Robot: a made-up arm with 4 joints. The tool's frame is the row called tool.
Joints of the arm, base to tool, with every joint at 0 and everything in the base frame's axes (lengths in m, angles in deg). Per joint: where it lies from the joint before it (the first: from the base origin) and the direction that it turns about. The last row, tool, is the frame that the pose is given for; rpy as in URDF.
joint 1: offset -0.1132 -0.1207 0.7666 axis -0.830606 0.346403 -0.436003
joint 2: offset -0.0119 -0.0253 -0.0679 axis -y
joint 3: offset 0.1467 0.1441 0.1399 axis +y
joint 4: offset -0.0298 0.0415 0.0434 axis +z
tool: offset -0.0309 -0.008 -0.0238 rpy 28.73 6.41 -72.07
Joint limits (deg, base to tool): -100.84..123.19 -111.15..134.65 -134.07..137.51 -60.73..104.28
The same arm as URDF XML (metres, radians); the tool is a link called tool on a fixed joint. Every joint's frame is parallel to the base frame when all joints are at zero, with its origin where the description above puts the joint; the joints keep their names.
<robot name="arm">
  <joint name="joint 1" type="revolute">
    <parent link="base_link"/>
    <child link="link1"/>
    <origin xyz="-0.1132 -0.1207 0.7666" rpy="0 0 0"/>
    <axis xyz="-0.830606 0.346403 -0.436003"/>
    <limit lower="-1.76" upper="2.1501"/>
  </joint>
  <joint name="joint 2" type="revolute">
    <parent link="link1"/>
    <child link="link2"/>
    <origin xyz="-0.0119 -0.0253 -0.0679" rpy="0 0 0"/>
    <axis xyz="0 -1 0"/>
    <limit lower="-1.9399" upper="2.3501"/>
  </joint>
  <joint name="joint 3" type="revolute">
    <parent link="link2"/>
    <child link="link3"/>
    <origin xyz="0.1467 0.1441 0.1399" rpy="0 0 0"/>
    <axis xyz="0 1 0"/>
    <limit lower="-2.34" upper="2.4"/>
  </joint>
  <joint name="joint 4" type="revolute">
    <parent link="link3"/>
    <child link="link4"/>
    <origin xyz="-0.0298 0.0415 0.0434" rpy="0 0 0"/>
    <axis xyz="0 0 1"/>
    <limit lower="-1.0599" upper="1.82"/>
  </joint>
  <joint name="tool_fixed" type="fixed">
    <parent link="link4"/>
    <child link="tool"/>
    <origin xyz="-0.0309 -0.008 -0.0238" rpy="0.5014 0.1119 -1.2579"/>
  </joint>
  <link name="base_link"/>
  <link name="link1"/>
  <link name="link2"/>
  <link name="link3"/>
  <link name="link4"/>
  <link name="tool"/>
</robot>

